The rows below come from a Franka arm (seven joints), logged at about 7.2 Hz.
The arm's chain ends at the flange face. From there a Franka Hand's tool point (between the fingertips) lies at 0.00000 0.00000 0.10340 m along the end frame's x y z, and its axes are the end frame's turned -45 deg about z.
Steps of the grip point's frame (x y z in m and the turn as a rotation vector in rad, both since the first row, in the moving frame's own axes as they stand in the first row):
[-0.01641, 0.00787, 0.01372, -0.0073, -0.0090, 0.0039]
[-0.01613, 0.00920, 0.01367, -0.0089, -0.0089, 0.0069]
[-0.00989, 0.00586, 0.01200, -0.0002, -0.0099, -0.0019]
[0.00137, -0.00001, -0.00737, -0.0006, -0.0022, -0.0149]
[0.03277, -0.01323, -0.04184, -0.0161, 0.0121, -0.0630]
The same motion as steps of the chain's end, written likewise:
[-0.00591, 0.01598, 0.01373, -0.0115, -0.0012, 0.0039]
[-0.00490, 0.01661, 0.01368, -0.0126, 0.0000, 0.0069]
[-0.00214, 0.01040, 0.01201, -0.0071, -0.0069, -0.0019]
[0.00108, -0.00118, -0.00737, -0.0020, -0.0011, -0.0149]
[0.01175, -0.03275, -0.04182, -0.0028, 0.0199, -0.0630]

